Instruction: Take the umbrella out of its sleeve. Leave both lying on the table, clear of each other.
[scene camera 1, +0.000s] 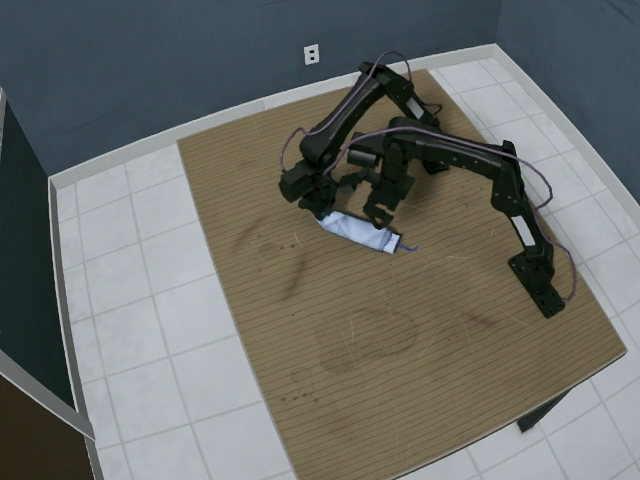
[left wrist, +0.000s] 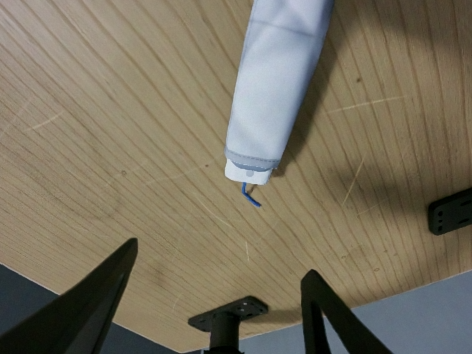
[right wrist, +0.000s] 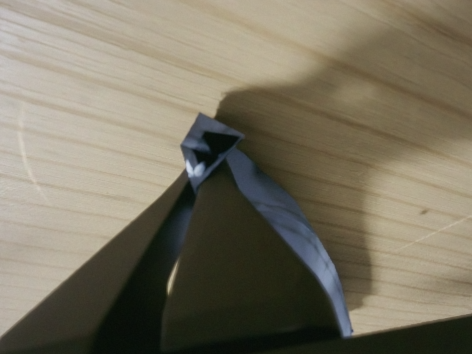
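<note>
The pale blue sleeve (scene camera 1: 354, 228) (left wrist: 275, 95) (right wrist: 295, 220) lies on the table. The white end of the umbrella (scene camera 1: 393, 243) (left wrist: 247, 173) sticks a little out of its open hemmed end, with a blue strap (scene camera 1: 408, 248) (left wrist: 251, 197) trailing from it; the rest of the umbrella is hidden inside. My right gripper (scene camera 1: 323, 211) (right wrist: 214, 163) is shut on the sleeve's far end, whose fabric is bunched between and around the fingertips. My left gripper (scene camera 1: 376, 215) (left wrist: 227, 261) is open and empty, above the table beside the sleeve's strap end.
The wooden table (scene camera 1: 361, 372) (left wrist: 125, 125) (right wrist: 75, 100) carries both arms. The left arm's base plate (scene camera 1: 535, 289) is at the right edge in scene camera 1. The two forearms are close together above the sleeve. A wall runs behind the table.
</note>
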